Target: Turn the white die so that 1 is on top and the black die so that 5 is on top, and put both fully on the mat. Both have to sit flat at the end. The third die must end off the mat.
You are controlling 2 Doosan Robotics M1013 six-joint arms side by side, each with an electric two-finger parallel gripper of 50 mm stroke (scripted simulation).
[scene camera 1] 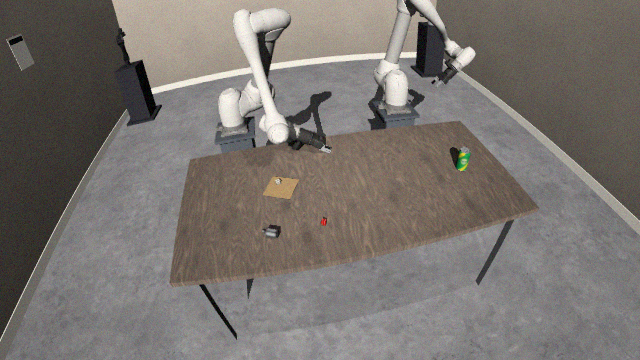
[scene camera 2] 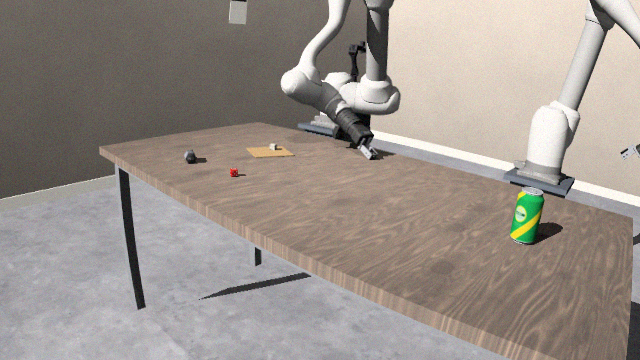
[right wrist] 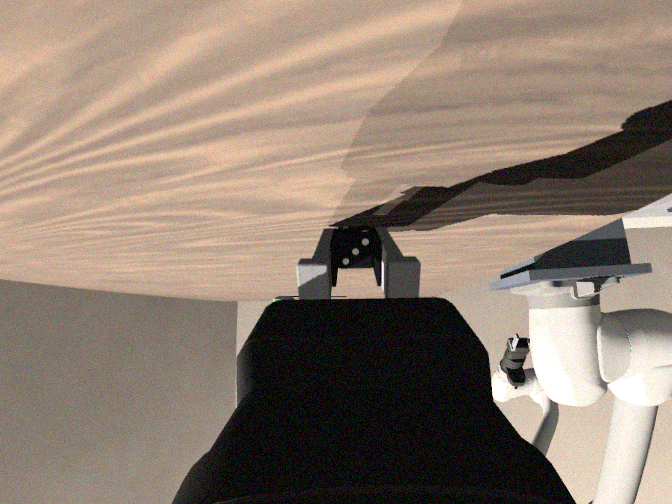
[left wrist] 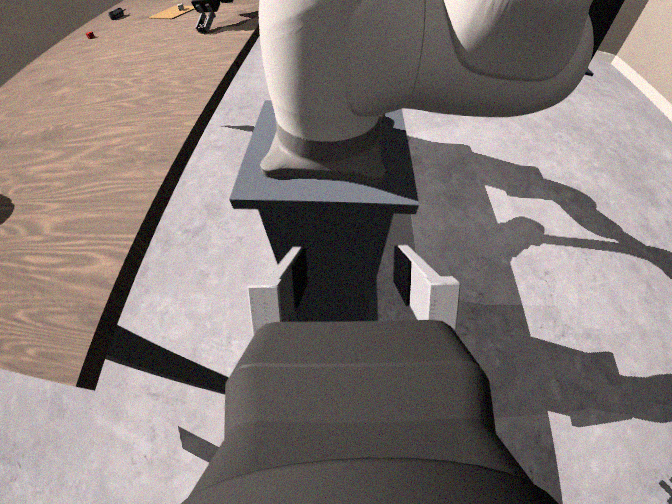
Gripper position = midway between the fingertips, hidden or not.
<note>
In view: the left gripper (left wrist: 350, 264), the right gripper (right wrist: 354, 246) and a black die (right wrist: 355, 245).
</note>
